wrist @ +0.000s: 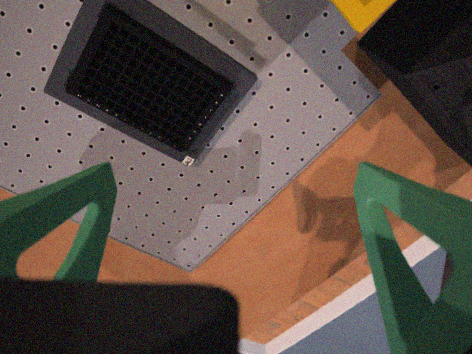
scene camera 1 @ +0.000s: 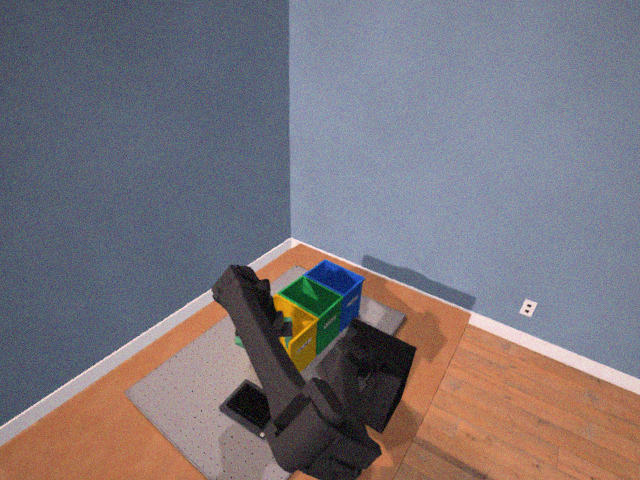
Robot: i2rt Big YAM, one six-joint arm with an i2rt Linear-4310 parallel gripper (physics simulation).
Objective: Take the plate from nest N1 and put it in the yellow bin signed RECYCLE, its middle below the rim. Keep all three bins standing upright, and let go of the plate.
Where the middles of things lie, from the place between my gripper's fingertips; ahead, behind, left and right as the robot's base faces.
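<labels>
From my hand: green bin (scene camera 1: pixel 325 304), 100 mm ahead, 260 mm to the right, 130 mm below. Yellow bin (scene camera 1: pixel 301 349), from my hand 90 mm ahead, 130 mm to the right, 130 mm below. Blue bin (scene camera 1: pixel 334 277), from my hand 110 mm ahead, 390 mm to the right, 130 mm below; going by their middles, farthest from my hand of the things named here. Black plate (scene camera 1: pixel 250 403), from my hand 10 mm ahead, 70 mm to the left, 200 mm below.
</labels>
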